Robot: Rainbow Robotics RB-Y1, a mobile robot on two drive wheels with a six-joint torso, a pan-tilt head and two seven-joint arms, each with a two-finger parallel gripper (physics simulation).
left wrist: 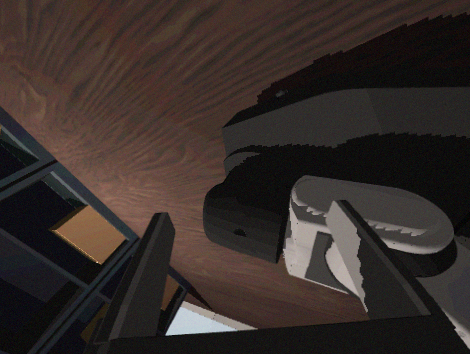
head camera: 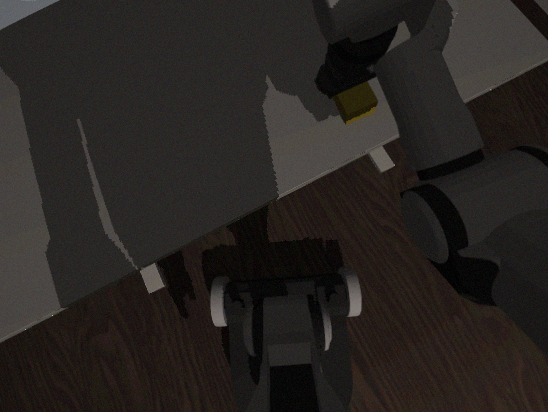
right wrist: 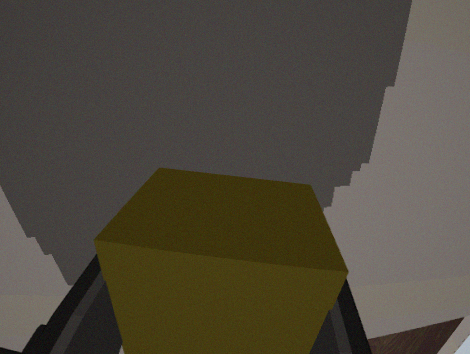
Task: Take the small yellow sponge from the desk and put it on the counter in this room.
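Seen in the pictures: left gripper, fingertip midpoint: (left wrist: 250,216); right gripper, fingertip midpoint: (head camera: 344,87) (right wrist: 229,223); robot's base, link origin: (head camera: 284,293).
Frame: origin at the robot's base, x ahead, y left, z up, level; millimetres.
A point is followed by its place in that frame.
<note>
The small yellow sponge (head camera: 356,101) @(x 433, y -166, z 769 mm) (right wrist: 220,225) @(x 515, y -150, z 758 mm) is at the desk top near the desk's front edge, in the upper right of the head view; whether it touches the desk (head camera: 310,155) @(x 351, y -74, z 720 mm) (right wrist: 410,200) @(x 529, y -254, z 720 mm) cannot be told. My right gripper (head camera: 352,85) @(x 496, y -162, z 729 mm) (right wrist: 222,280) is shut on the sponge, with a finger on each side of it; the fingertips are hidden behind the sponge in the right wrist view. My left gripper (left wrist: 250,216) @(x -385, y 222, z 446 mm) is open and empty, above the floor beside my base. The counter cannot be made out in these views.
My wheeled base (head camera: 292,320) (left wrist: 370,210) stands on the dark wood floor (head camera: 125,350) @(x -210, y 749, z 0 mm) (left wrist: 150,100) @(x -929, y 160, z 0 mm) at the desk's front edge. A dark shelf unit (left wrist: 95,197) @(x -2002, y -635, z 8 mm) with orange blocks (left wrist: 92,232) @(x -1941, y -837, z 211 mm) is at the left of the left wrist view. White desk legs (head camera: 152,278) (head camera: 382,160) show under the edge.
</note>
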